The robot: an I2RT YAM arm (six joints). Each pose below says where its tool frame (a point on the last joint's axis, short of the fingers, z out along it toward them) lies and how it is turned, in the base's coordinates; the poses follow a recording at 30 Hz.
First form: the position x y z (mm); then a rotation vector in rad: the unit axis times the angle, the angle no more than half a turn.
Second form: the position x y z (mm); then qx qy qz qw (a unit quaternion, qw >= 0). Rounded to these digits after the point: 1 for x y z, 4 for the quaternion.
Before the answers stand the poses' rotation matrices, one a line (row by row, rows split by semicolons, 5 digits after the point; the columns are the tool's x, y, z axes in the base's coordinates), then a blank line. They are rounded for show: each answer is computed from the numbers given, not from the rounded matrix.
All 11 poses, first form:
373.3 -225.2 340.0 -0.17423 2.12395 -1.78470
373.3 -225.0 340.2 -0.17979 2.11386 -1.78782
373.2 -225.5 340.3 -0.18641 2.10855 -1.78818
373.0 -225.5 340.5 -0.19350 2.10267 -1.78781
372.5 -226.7 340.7 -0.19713 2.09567 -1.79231
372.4 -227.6 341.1 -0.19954 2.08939 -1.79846
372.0 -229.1 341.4 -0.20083 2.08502 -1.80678
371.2 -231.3 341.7 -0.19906 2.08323 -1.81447
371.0 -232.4 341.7 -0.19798 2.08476 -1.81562
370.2 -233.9 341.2 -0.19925 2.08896 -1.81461
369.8 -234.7 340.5 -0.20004 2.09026 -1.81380
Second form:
-0.92762 0.13464 0.34841; -0.32001 0.19464 -0.92721; -0.19265 -0.97159 -0.13747
-0.92520 0.13591 0.35430; -0.32683 0.18904 -0.92598; -0.19283 -0.97252 -0.13048
-0.92336 0.13482 0.35948; -0.33263 0.18664 -0.92440; -0.19173 -0.97313 -0.12749
-0.92112 0.13397 0.36549; -0.33919 0.18446 -0.92246; -0.19100 -0.97367 -0.12447
-0.91997 0.13434 0.36825; -0.34296 0.17910 -0.92212; -0.18984 -0.97461 -0.11869
-0.91951 0.13458 0.36932; -0.34518 0.17303 -0.92245; -0.18804 -0.97568 -0.11265
-0.92020 0.13381 0.36786; -0.34508 0.16631 -0.92372; -0.18478 -0.97695 -0.10686
-0.92170 0.13357 0.36418; -0.34240 0.16105 -0.92565; -0.18229 -0.97786 -0.10271
-0.92248 0.13304 0.36240; -0.34069 0.16093 -0.92630; -0.18156 -0.97796 -0.10313
-0.92330 0.13038 0.36127; -0.33949 0.16289 -0.92640; -0.17963 -0.97799 -0.10613
-0.92340 0.12947 0.36133; -0.33948 0.16377 -0.92625; -0.17910 -0.97797 -0.10727

373.3 -225.2 340.0 -0.0617 0.7516 -0.6316 0.1800
373.3 -225.0 340.2 -0.0637 0.7491 -0.6336 0.1826
373.2 -225.5 340.3 -0.0661 0.7479 -0.6343 0.1842
373.0 -225.5 340.5 -0.0687 0.7467 -0.6349 0.1863
372.5 -226.7 340.7 -0.0700 0.7446 -0.6368 0.1874
372.4 -227.6 341.1 -0.0709 0.7425 -0.6391 0.1877
372.0 -229.1 341.4 -0.0713 0.7405 -0.6417 0.1866
371.2 -231.3 341.7 -0.0706 0.7392 -0.6438 0.1848
371.0 -232.4 341.7 -0.0702 0.7393 -0.6439 0.1839
370.2 -233.9 341.2 -0.0706 0.7403 -0.6431 0.1827
369.8 -234.7 340.5 -0.0709 0.7407 -0.6427 0.1824

